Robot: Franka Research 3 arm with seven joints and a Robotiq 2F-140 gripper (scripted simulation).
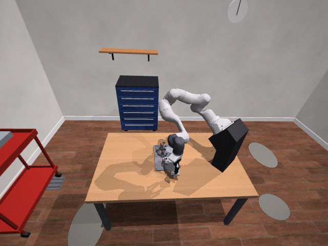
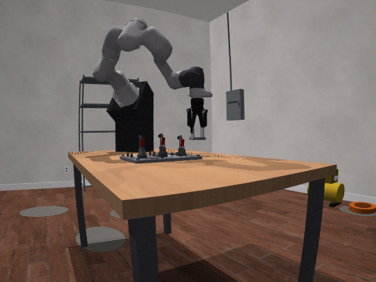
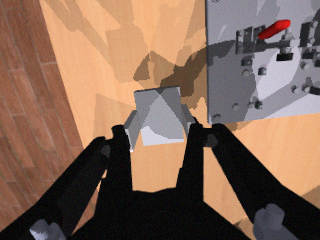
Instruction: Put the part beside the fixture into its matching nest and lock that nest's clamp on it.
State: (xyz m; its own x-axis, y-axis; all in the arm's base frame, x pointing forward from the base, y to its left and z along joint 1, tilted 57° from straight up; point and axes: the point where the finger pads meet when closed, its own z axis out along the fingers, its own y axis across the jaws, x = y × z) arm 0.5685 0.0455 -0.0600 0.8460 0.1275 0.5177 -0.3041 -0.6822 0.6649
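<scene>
Now: the grey fixture plate 4 cm behind my hand, 27 cm to the right of it and 12 cm below it. Also, from my hand: grey block part (3 cm below).
</scene>
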